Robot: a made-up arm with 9 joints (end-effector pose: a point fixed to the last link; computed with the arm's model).
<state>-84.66 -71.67 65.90 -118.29 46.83 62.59 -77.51 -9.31 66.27</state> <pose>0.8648 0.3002 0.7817 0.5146 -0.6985 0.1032 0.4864</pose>
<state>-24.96 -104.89 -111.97 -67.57 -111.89 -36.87 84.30 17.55 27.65</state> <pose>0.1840 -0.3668 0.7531 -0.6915 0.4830 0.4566 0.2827</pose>
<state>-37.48 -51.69 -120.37 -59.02 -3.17 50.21 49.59 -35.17 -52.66</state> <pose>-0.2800 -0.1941 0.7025 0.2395 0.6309 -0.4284 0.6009</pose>
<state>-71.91 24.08 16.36 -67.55 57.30 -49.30 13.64 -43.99 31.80</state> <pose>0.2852 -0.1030 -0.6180 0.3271 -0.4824 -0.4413 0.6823</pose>
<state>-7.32 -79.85 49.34 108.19 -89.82 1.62 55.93 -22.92 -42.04</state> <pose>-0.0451 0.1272 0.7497 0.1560 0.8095 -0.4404 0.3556</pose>
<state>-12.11 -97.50 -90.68 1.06 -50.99 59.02 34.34 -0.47 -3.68</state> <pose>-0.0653 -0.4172 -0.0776 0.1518 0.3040 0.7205 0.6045</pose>
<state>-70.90 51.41 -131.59 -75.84 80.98 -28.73 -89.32 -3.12 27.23</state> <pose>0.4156 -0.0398 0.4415 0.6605 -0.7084 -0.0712 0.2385</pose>
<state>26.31 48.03 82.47 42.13 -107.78 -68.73 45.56 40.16 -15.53</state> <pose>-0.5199 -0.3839 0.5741 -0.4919 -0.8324 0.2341 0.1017</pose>
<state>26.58 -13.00 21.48 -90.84 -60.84 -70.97 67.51 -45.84 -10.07</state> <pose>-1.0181 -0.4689 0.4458 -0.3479 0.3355 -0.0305 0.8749</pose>
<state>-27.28 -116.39 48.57 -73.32 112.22 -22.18 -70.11 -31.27 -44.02</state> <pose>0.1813 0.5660 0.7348 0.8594 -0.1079 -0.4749 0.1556</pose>
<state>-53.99 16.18 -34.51 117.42 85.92 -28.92 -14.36 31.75 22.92</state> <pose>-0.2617 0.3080 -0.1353 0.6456 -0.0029 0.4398 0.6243</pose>
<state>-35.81 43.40 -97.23 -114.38 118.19 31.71 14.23 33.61 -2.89</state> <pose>-0.4363 0.1677 0.1059 -0.4805 0.5523 -0.5035 0.4588</pose>
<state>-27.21 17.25 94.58 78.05 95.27 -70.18 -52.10 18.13 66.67</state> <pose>0.0405 -0.1693 -0.5531 -0.1091 0.0174 0.1680 0.9796</pose>
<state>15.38 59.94 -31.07 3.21 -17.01 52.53 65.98 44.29 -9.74</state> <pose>-0.9471 -0.1299 0.9064 0.5134 0.6897 -0.1436 0.4901</pose>
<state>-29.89 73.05 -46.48 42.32 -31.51 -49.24 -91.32 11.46 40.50</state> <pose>-0.9463 -0.1307 0.3011 -0.8024 0.3806 -0.3294 0.3208</pose>
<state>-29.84 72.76 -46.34 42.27 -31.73 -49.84 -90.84 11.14 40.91</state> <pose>-0.9480 -0.1332 0.2966 -0.7995 0.3790 -0.3345 0.3245</pose>
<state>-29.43 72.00 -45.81 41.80 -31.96 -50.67 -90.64 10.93 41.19</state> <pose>-0.9514 -0.1377 0.2919 -0.8012 0.3707 -0.3393 0.3249</pose>
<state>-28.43 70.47 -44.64 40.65 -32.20 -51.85 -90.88 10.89 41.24</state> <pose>-0.9577 -0.1452 0.2869 -0.8098 0.3516 -0.3437 0.3201</pose>
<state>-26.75 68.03 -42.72 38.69 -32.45 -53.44 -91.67 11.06 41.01</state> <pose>-0.9674 -0.1561 0.2811 -0.8257 0.3192 -0.3482 0.3082</pose>
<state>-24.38 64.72 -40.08 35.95 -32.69 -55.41 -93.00 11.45 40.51</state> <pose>-0.9807 -0.1691 0.2746 -0.8467 0.2740 -0.3534 0.2883</pose>
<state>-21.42 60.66 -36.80 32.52 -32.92 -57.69 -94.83 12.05 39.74</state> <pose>-0.9973 -0.1833 0.2666 -0.8694 0.2170 -0.3602 0.2596</pose>
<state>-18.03 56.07 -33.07 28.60 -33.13 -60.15 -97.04 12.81 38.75</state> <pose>-1.0166 -0.1974 0.2567 -0.8894 0.1521 -0.3692 0.2226</pose>
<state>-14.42 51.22 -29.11 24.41 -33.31 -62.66 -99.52 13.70 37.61</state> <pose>-1.0375 -0.2103 0.2444 -0.9036 0.0841 -0.3804 0.1784</pose>
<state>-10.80 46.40 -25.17 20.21 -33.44 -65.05 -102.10 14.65 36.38</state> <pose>-1.0586 -0.2213 0.2305 -0.9102 0.0185 -0.3928 0.1296</pose>
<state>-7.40 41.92 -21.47 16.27 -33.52 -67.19 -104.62 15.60 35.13</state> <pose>-1.0783 -0.2304 0.2158 -0.9097 -0.0400 -0.4055 0.0798</pose>
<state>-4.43 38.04 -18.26 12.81 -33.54 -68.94 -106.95 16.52 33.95</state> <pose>-1.0952 -0.2370 0.2018 -0.9042 -0.0879 -0.4166 0.0324</pose>
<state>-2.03 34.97 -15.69 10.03 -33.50 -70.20 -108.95 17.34 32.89</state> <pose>-1.1084 -0.2415 0.1905 0.8968 0.1238 0.4247 0.0084</pose>
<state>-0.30 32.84 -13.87 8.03 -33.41 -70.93 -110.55 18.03 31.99</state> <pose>-1.1178 -0.2437 0.1833 0.8903 0.1478 0.4288 0.0401</pose>
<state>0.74 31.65 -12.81 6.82 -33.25 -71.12 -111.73 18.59 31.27</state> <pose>-1.1236 -0.2437 0.1805 0.8867 0.1612 0.4288 0.0618</pose>
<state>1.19 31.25 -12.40 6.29 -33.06 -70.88 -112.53 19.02 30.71</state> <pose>-1.1263 -0.2422 0.1817 0.8864 0.1664 0.4254 0.0743</pose>
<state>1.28 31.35 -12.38 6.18 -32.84 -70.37 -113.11 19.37 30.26</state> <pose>-1.1272 -0.2396 0.1854 0.8884 0.1668 0.4199 0.0811</pose>
